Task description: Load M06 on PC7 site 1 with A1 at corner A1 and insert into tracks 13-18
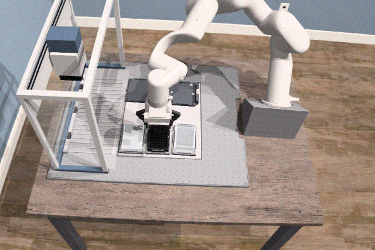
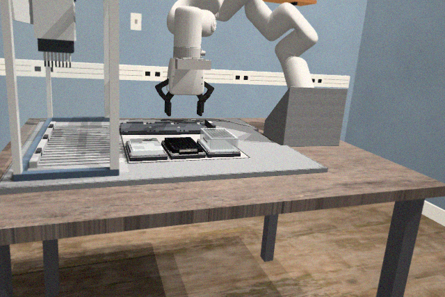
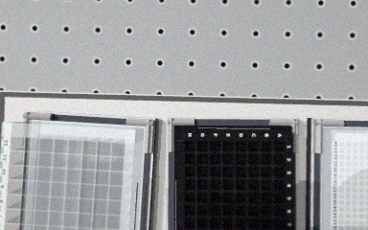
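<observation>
The black 96-well plate M06 lies 10 cm below my hand. The rest, counted from my hand: clear deep-well block M09 (11 cm behind, 9 cm below); dark nest S2 (11 cm below); white plate M60 (11 cm ahead, 10 cm below).
</observation>
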